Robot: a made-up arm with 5 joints.
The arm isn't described. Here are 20 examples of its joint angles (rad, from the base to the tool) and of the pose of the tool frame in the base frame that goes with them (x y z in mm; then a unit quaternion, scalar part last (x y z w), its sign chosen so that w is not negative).
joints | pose
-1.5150 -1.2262 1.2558 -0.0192 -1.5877 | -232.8 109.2 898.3 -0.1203 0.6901 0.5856 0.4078
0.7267 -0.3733 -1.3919 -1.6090 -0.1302 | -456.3 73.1 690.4 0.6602 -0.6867 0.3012 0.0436
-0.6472 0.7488 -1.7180 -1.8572 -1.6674 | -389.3 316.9 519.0 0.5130 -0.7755 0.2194 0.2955
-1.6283 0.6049 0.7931 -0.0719 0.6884 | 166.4 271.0 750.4 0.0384 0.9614 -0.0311 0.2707
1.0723 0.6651 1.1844 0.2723 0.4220 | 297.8 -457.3 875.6 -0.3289 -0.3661 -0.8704 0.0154
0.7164 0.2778 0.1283 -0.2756 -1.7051 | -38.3 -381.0 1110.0 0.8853 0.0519 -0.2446 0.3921
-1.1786 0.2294 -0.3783 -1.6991 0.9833 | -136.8 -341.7 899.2 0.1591 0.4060 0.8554 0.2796
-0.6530 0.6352 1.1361 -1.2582 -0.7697 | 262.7 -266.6 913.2 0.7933 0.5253 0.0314 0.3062
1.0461 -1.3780 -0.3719 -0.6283 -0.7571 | -136.3 -274.4 440.1 -0.6795 0.3607 -0.6172 0.1647
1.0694 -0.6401 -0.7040 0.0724 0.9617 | -264.0 -497.5 738.6 0.5041 -0.0256 0.8145 0.2859
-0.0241 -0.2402 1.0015 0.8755 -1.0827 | -276.5 -77.3 989.1 0.1392 0.1759 0.6024 0.7660
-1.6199 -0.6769 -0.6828 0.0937 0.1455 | -398.1 41.2 879.0 -0.1570 0.5953 0.3665 0.6976
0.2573 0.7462 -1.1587 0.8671 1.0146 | 226.9 -38.6 1089.0 0.6557 0.6664 -0.1570 0.3183
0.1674 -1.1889 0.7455 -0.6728 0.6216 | 224.5 -251.2 1119.1 0.2707 -0.2683 -0.9021 0.2026
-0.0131 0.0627 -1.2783 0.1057 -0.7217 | -217.0 171.0 1148.0 0.5903 -0.1357 -0.2540 0.7541
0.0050 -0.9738 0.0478 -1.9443 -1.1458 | 191.1 -293.0 600.6 -0.7666 -0.3627 -0.4210 0.3218
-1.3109 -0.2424 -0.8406 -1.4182 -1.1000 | -433.0 -232.8 832.8 0.6916 -0.0167 0.3903 0.6076
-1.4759 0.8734 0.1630 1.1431 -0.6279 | -52.4 141.7 325.3 -0.5178 0.2751 -0.4031 0.7026
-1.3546 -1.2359 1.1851 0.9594 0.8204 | -373.5 11.1 869.3 0.8579 -0.4090 -0.2179 0.2220
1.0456 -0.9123 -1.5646 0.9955 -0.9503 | -141.2 -325.6 1155.0 0.8549 0.0905 -0.3524 0.3698
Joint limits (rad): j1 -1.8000..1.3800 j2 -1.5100..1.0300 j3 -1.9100..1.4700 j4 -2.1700..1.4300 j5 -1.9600..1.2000
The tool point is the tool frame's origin. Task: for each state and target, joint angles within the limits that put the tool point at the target. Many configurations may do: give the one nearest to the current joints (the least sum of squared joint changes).
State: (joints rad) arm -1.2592 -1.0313 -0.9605 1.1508 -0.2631
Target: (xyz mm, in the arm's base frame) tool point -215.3 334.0 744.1
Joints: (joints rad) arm -0.8235 -0.4837 -1.2105 1.1911 -0.2215
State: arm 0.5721 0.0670 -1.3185 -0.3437 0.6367
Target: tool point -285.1 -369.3 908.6
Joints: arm -0.1544 -0.1154 -0.7358 -0.8001 0.9806
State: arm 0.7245 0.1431 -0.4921 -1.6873 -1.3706
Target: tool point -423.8 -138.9 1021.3
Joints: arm 0.4427 0.5451 -0.8437 -1.6437 -1.3704
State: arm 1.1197 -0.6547 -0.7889 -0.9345 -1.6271
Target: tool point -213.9 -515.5 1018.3
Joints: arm 1.3347 0.0180 -0.9234 -0.4395 -1.7896
